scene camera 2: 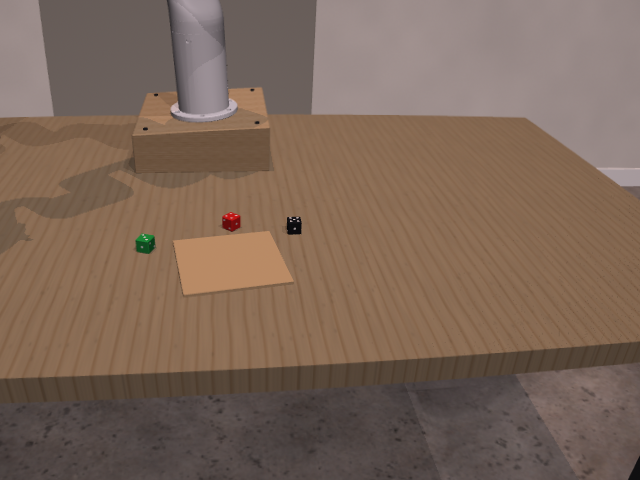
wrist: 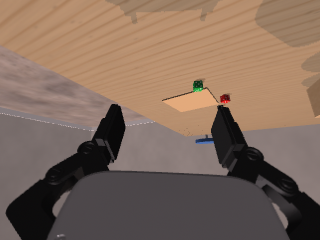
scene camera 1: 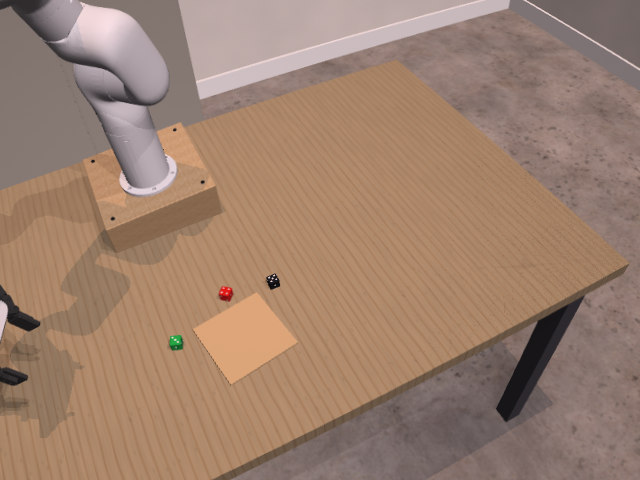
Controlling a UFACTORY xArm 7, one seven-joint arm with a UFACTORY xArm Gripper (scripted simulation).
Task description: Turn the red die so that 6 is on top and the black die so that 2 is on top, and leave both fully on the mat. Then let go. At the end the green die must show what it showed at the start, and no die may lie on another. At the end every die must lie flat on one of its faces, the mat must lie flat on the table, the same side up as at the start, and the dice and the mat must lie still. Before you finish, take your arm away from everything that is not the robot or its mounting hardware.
tan mat: scene camera 2 210, 265; wrist; scene camera 1
same spot on tan mat: (wrist: 192, 100) = (scene camera 1: 234, 336)
